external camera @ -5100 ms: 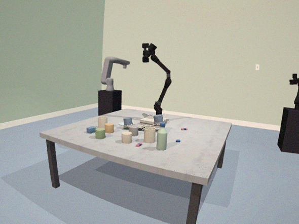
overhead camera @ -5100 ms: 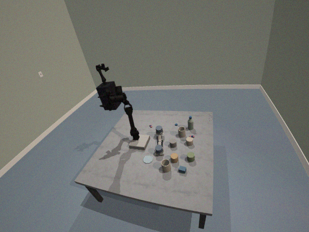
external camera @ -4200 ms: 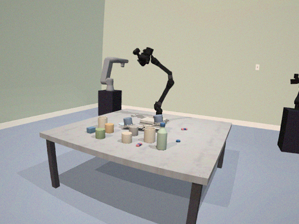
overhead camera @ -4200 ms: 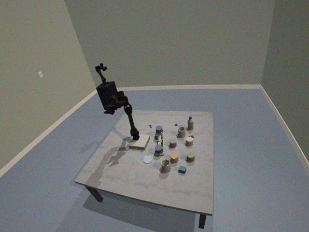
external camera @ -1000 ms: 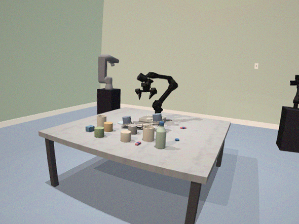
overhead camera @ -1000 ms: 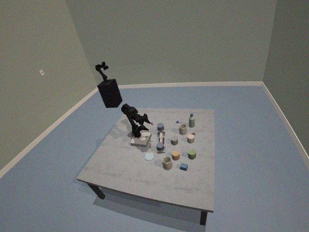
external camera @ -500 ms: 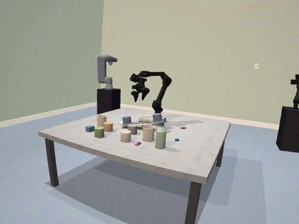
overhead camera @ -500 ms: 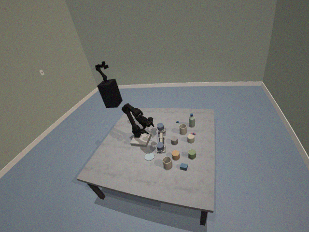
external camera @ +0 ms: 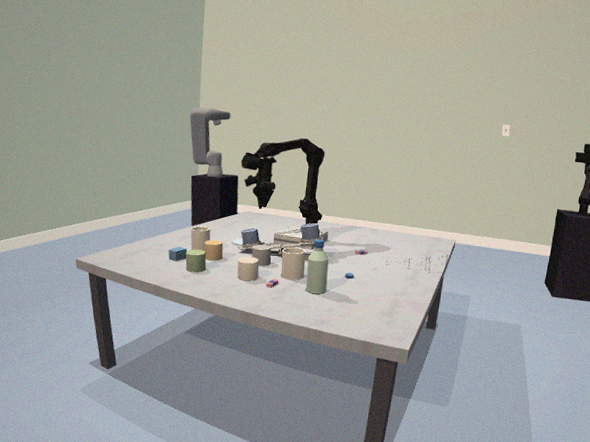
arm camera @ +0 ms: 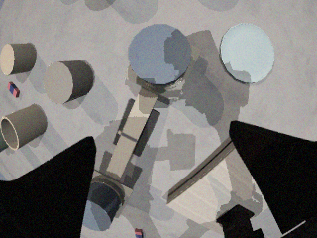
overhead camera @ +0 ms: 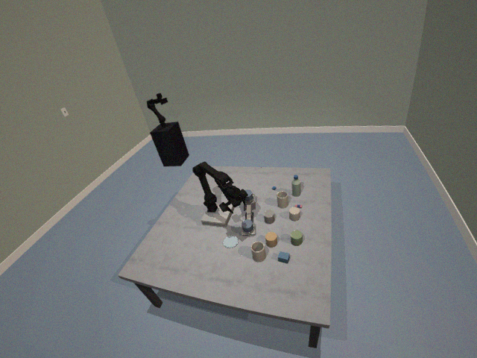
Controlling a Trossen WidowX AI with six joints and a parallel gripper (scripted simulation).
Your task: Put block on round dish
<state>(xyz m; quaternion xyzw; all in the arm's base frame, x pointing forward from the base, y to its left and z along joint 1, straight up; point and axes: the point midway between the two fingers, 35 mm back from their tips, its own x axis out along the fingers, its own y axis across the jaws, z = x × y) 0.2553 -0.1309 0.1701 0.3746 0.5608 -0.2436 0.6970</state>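
Right now the blue-grey cup is 5 cm ahead of my gripper tip, 5 cm to the right of it and 12 cm below it. Round my gripper tip: grey cylinder: 15 cm ahead, 10 cm to the left, 15 cm below; then pale blue round dish: 6 cm behind, 13 cm to the right, 18 cm below; then balance beam: 2 cm ahead, 10 cm to the left, 14 cm below.
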